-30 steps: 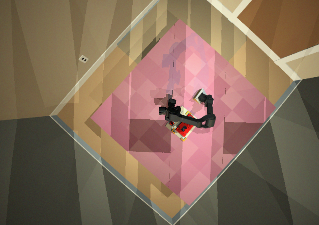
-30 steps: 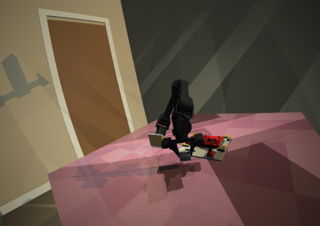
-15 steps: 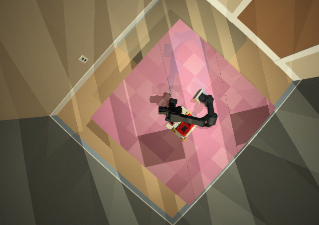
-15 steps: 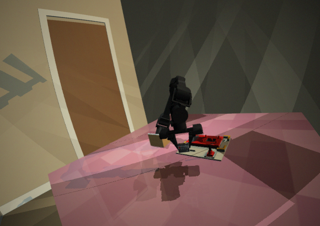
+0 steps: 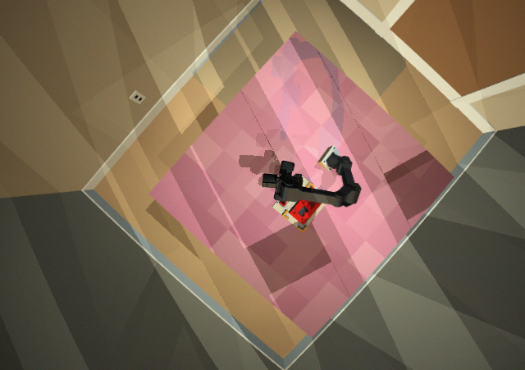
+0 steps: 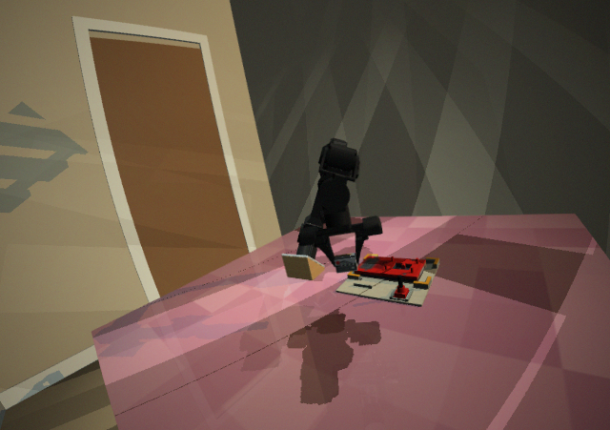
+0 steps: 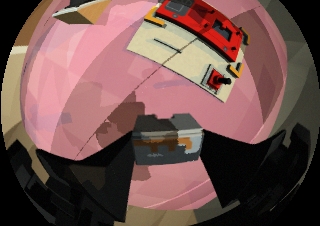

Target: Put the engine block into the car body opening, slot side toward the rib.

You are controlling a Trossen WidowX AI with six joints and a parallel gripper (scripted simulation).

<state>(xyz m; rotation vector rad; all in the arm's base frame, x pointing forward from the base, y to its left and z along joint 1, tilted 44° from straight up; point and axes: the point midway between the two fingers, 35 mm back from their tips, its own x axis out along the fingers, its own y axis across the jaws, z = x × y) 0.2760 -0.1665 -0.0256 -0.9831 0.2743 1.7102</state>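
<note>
The dark upright peg is 10 cm to the left of my gripper tip, 10 cm below it and 9 cm ahead of it. Round my gripper tip: cream base board: 20 cm to the left, 12 cm below, 3 cm ahead; then engine block: right at my gripper tip.
</note>
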